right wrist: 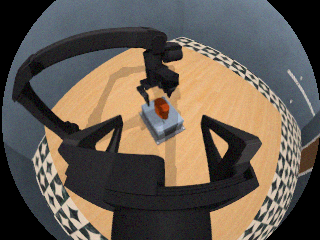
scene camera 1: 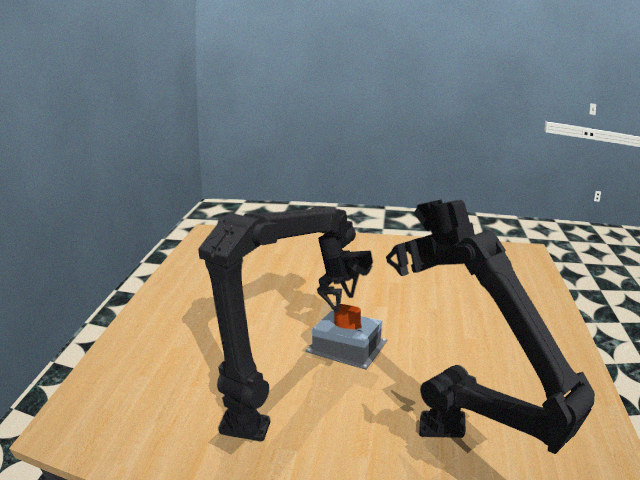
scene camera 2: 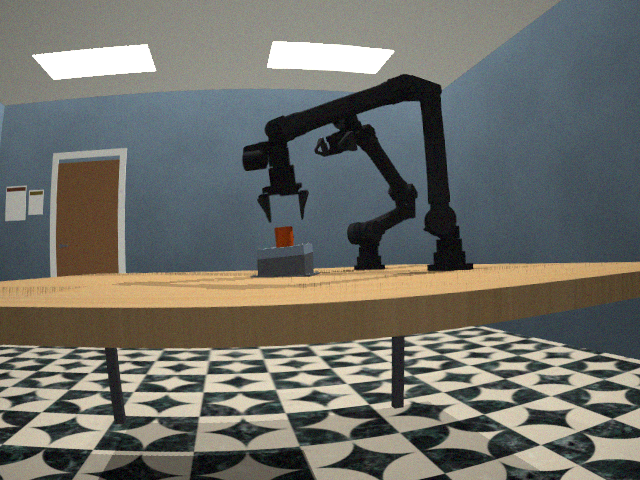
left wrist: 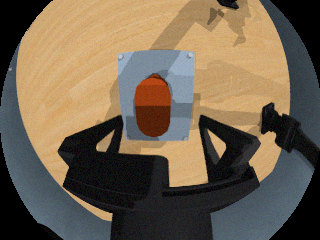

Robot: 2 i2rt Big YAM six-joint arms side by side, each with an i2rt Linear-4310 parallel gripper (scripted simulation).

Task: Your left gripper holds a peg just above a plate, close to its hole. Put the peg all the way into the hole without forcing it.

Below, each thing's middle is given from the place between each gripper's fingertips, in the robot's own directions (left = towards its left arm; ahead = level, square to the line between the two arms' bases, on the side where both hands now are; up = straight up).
Now: left hand [scene camera 2: 286, 220] 1 cm to the left of the orange peg [left wrist: 152, 97] and 6 cm above it. From my left hand the other things lie so: grey-blue plate [scene camera 1: 326, 329]: 1 cm to the right, 10 cm below.
The orange peg lies 19 cm ahead of my right hand [scene camera 1: 402, 254], 12 cm to the left of it and 31 cm below it. Round my right hand: grey-blue plate: 18 cm ahead, 12 cm to the left, 34 cm below.
